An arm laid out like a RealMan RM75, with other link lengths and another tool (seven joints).
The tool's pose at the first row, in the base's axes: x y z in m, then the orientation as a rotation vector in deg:
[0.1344 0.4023 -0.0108 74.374 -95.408 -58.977]
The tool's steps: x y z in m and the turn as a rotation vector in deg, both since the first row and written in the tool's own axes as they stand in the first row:
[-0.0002 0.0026 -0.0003 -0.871 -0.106 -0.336]
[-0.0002 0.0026 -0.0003 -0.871 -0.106 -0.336]
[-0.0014 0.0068 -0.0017 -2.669 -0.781 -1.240]
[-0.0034 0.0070 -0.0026 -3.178 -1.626 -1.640]
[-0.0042 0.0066 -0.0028 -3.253 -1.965 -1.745]
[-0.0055 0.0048 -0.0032 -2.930 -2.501 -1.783]
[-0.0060 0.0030 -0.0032 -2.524 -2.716 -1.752]
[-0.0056 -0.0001 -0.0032 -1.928 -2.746 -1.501]
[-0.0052 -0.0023 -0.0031 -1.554 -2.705 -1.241]
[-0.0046 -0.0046 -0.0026 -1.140 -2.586 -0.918]
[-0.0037 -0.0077 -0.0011 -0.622 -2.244 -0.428]
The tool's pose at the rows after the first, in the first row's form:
[0.1338 0.4029 -0.0083 74.097 -94.698 -59.876]
[0.1338 0.4029 -0.0083 74.097 -94.698 -59.876]
[0.1338 0.4045 -0.0040 73.566 -93.453 -62.210]
[0.1349 0.4064 -0.0037 73.337 -93.502 -63.483]
[0.1354 0.4070 -0.0041 73.276 -93.643 -63.873]
[0.1366 0.4080 -0.0057 73.349 -94.252 -64.109]
[0.1374 0.4082 -0.0074 73.516 -94.722 -63.985]
[0.1384 0.4073 -0.0102 73.660 -95.306 -63.446]
[0.1390 0.4066 -0.0122 73.672 -95.679 -62.997]
[0.1393 0.4057 -0.0145 73.674 -96.054 -62.419]
[0.1388 0.4046 -0.0178 73.656 -96.420 -61.485]

